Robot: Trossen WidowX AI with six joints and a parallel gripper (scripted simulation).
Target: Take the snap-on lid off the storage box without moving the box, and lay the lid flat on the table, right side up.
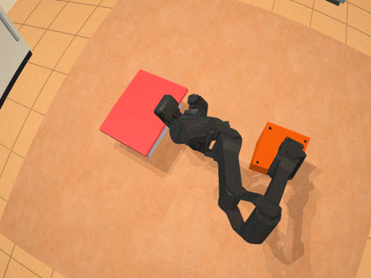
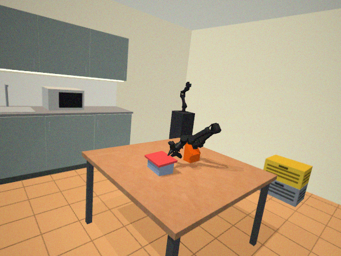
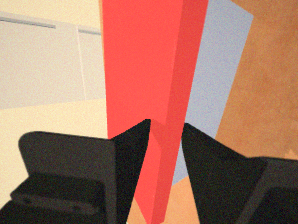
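The red lid is 8 cm ahead of my gripper tip and 1 cm to the right of it. Also, from my gripper tip: storage box 7 cm ahead, 6 cm below, 1 cm to the right.
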